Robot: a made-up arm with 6 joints.
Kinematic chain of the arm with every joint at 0, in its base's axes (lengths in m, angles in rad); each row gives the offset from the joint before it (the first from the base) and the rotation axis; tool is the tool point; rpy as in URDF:
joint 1: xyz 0 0 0.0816 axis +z
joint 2: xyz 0 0 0 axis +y
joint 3: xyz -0.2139 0 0.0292 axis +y
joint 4: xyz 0.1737 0 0.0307 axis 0.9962 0 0.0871
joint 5: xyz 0 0 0 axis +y
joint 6: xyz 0.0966 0 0.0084 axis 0.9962 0 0.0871
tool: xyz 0 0 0 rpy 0 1.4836 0
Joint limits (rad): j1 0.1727..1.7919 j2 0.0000..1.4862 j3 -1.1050..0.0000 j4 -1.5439..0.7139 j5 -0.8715..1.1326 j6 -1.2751..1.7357
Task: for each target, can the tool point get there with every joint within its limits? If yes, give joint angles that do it. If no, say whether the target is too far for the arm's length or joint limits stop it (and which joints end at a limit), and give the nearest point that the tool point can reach.
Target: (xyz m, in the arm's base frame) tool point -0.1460 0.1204 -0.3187
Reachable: no: joint limits stop it (at a limit: joint 1, joint 2, joint 3) | nearest point -0.0399 0.0684 0.0348 | short by 0.373 m
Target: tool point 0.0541 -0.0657 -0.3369
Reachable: no: joint limits stop it (at a limit: joint 1, joint 2, joint 3) | nearest point 0.0552 -0.0059 0.0310 | short by 0.373 m
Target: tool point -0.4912 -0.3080 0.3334
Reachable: no: too far | nearest point -0.1772 -0.1111 0.3652 | short by 0.372 m
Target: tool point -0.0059 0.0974 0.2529
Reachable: yes | joints 1.6292 0.5090 -0.4727 -0.0178 -0.1281 -0.6224
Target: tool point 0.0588 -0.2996 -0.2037
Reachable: no: joint limits stop it (at a limit: joint 1, joint 2, joint 3) | nearest point 0.0562 -0.0566 0.0559 | short by 0.356 m
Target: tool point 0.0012 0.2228 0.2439
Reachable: yes | joints 1.5625 1.2254 -0.9387 0.0621 0.1055 1.4869
